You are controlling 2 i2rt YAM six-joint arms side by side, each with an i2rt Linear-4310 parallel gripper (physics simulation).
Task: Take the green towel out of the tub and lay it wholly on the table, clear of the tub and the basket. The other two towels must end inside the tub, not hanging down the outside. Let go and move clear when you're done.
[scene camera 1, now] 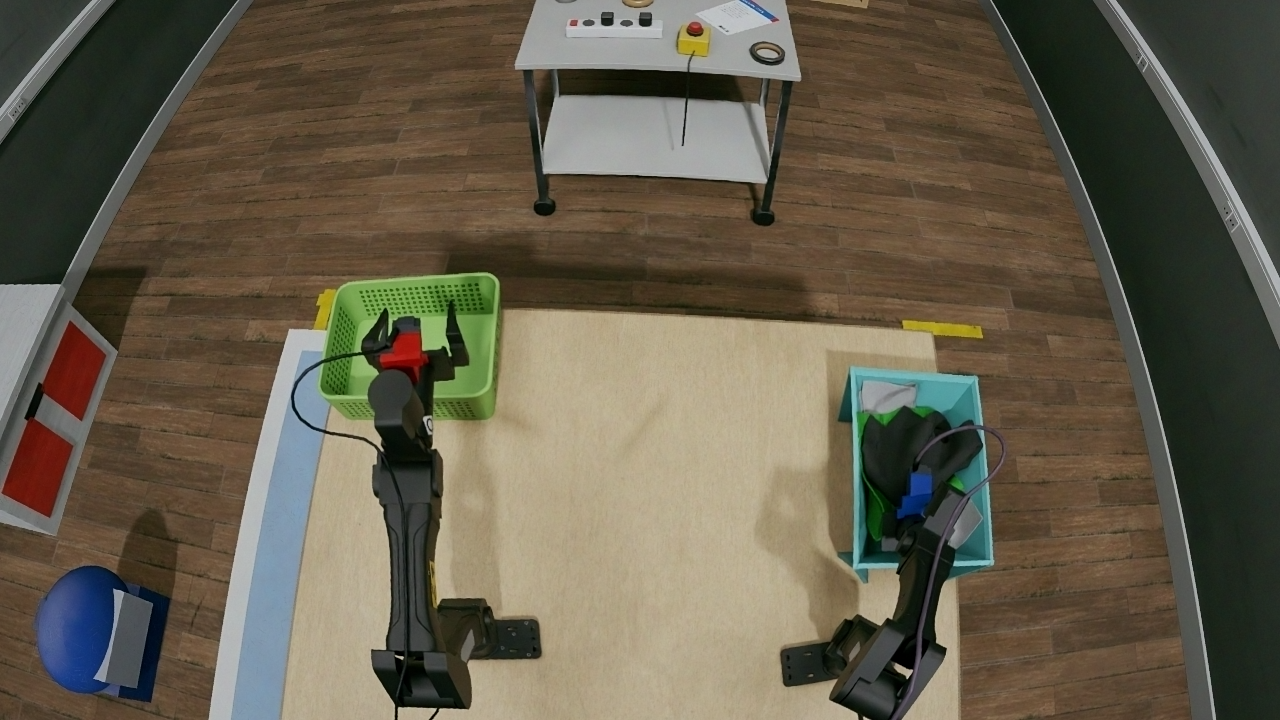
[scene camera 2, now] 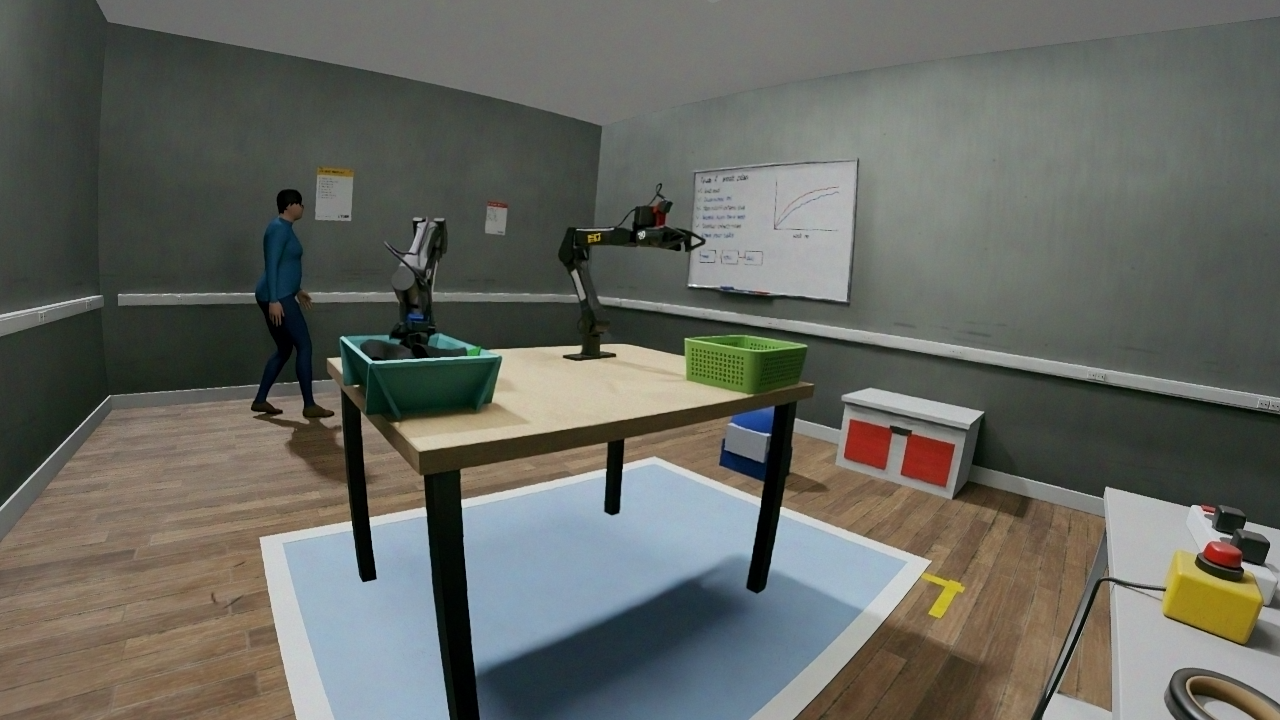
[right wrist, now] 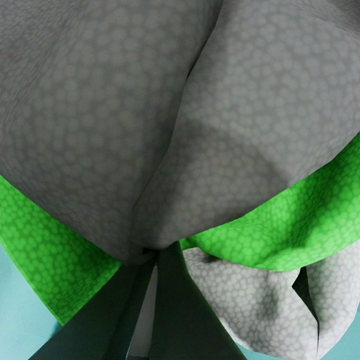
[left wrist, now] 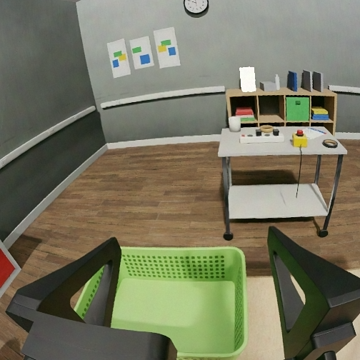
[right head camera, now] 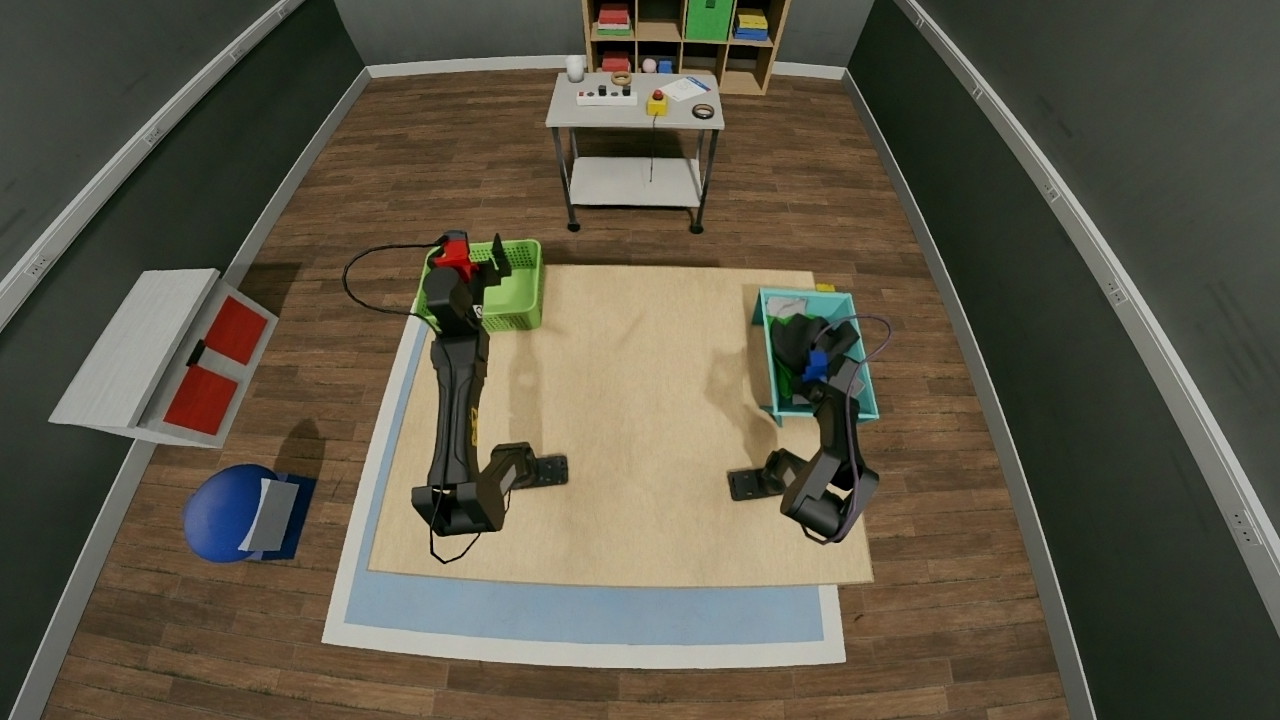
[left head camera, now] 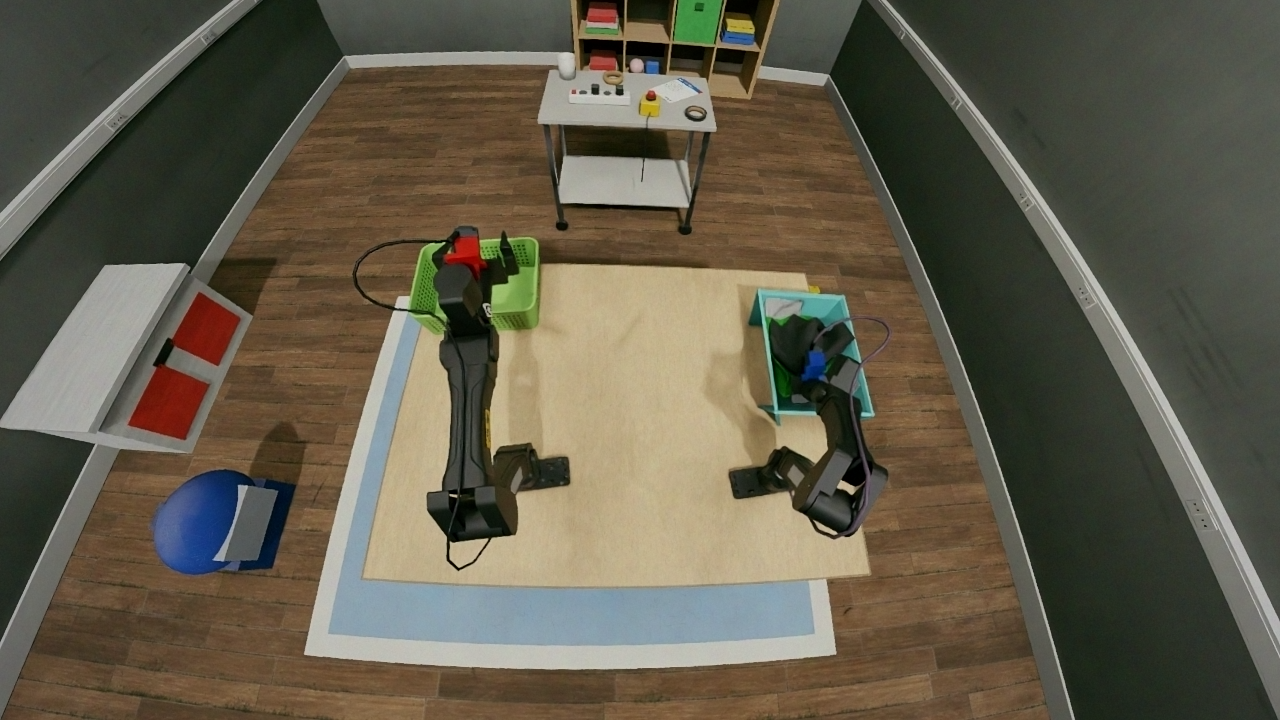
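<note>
The teal tub [left head camera: 827,306] [scene camera 2: 438,386] stands at the right of the head views. In it, a dark grey towel [scene camera 1: 895,440] [right wrist: 110,125] lies over the green towel [scene camera 1: 875,512] [right wrist: 52,267]; a light grey towel [scene camera 1: 886,395] [right wrist: 250,300] shows beneath. My right gripper [right wrist: 163,233] is inside the tub, its fingers closed, with green cloth gathered in at both sides of the tips. The dark grey towel's corner touches the tips; whether it is pinched too is unclear. My left gripper [left head camera: 474,243] [scene camera 1: 417,309] [left wrist: 190,241] is open and empty, high above the basket.
The green basket [left head camera: 528,300] [scene camera 2: 744,365] [left wrist: 175,312] stands at the table's far left corner in the head views. The wooden table [left head camera: 626,402] [scene camera 1: 644,501] lies between basket and tub. A grey cart [left head camera: 572,111] stands beyond the table. A person [scene camera 2: 283,259] is behind it in scene camera 2.
</note>
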